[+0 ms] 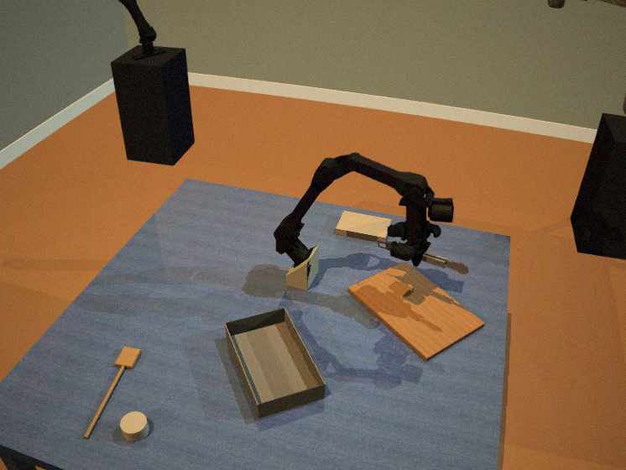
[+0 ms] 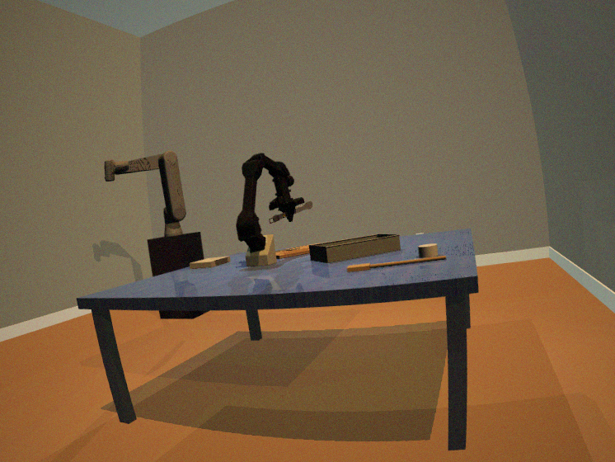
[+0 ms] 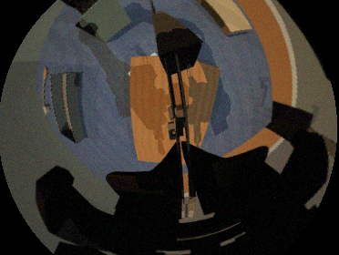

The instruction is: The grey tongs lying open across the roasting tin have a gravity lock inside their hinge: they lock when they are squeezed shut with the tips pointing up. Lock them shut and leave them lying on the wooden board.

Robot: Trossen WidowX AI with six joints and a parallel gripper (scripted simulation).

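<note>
The wooden board is 140 mm below my gripper tip, 20 mm to the left of it and 20 mm ahead of it. The rest, counted from my gripper tip: pale block (350 mm behind, 210 mm to the right, 130 mm below); roasting tin (350 mm ahead, 340 mm to the right, 120 mm below).
</note>
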